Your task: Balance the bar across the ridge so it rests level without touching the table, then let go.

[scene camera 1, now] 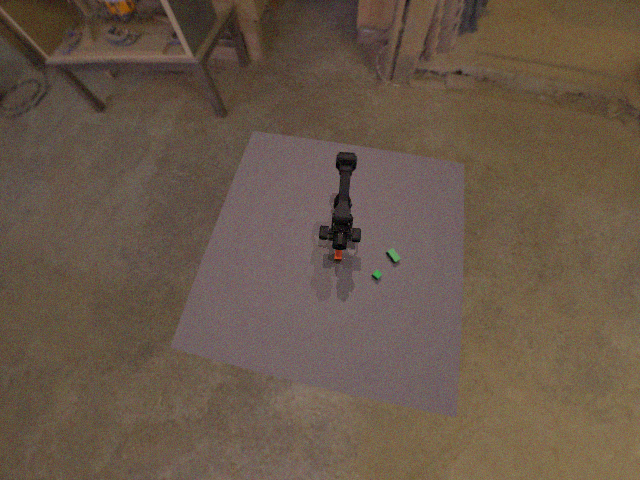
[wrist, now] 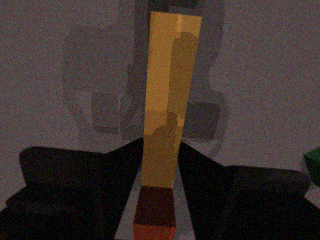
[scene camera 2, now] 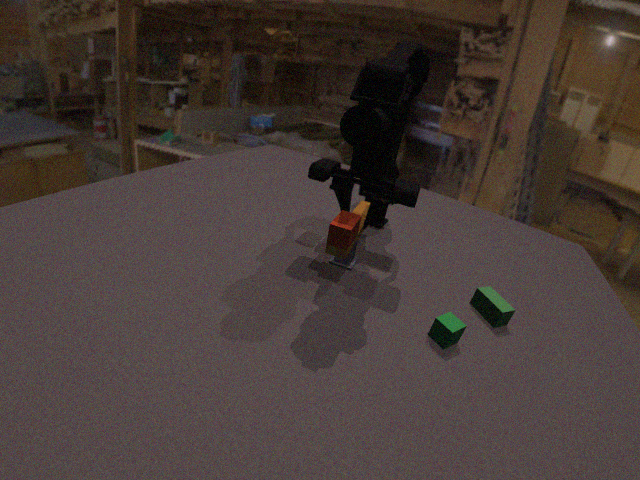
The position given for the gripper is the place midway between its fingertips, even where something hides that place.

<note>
The gripper (scene camera 2: 354,225) holds a bar (scene camera 2: 344,231). Further things: a cube (scene camera 2: 447,329).
The gripper is seen too in the wrist view (wrist: 161,143). The wrist view misses the cube, which is hidden by the gripper.
</note>
